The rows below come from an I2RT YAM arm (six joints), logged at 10 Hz.
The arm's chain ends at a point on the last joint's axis. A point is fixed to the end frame.
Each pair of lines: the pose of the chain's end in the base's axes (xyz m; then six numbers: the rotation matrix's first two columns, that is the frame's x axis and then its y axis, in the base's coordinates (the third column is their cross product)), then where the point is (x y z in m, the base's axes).
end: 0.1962 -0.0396 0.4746 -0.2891 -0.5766 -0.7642 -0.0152 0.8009 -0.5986
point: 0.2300 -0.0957 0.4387
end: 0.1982 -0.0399 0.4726 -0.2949 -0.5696 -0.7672 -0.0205 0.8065 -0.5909
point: 0.2317 -0.0957 0.4359
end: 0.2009 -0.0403 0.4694 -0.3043 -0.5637 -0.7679 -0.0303 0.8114 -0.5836
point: 0.2340 -0.0957 0.4318
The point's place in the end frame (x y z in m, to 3 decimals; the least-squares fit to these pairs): 0.050 -0.024 0.050
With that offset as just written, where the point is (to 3 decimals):
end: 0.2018 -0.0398 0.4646 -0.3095 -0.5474 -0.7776 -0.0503 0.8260 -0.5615
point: 0.235 -0.094 0.425
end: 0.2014 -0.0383 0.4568 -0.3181 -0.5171 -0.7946 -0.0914 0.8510 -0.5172
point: 0.235 -0.089 0.414
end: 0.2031 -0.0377 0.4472 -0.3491 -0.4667 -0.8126 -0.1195 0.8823 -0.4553
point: 0.235 -0.085 0.399
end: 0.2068 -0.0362 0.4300 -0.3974 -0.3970 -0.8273 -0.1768 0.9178 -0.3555
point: 0.236 -0.078 0.375
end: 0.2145 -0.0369 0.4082 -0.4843 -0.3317 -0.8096 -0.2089 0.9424 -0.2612
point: 0.238 -0.074 0.348
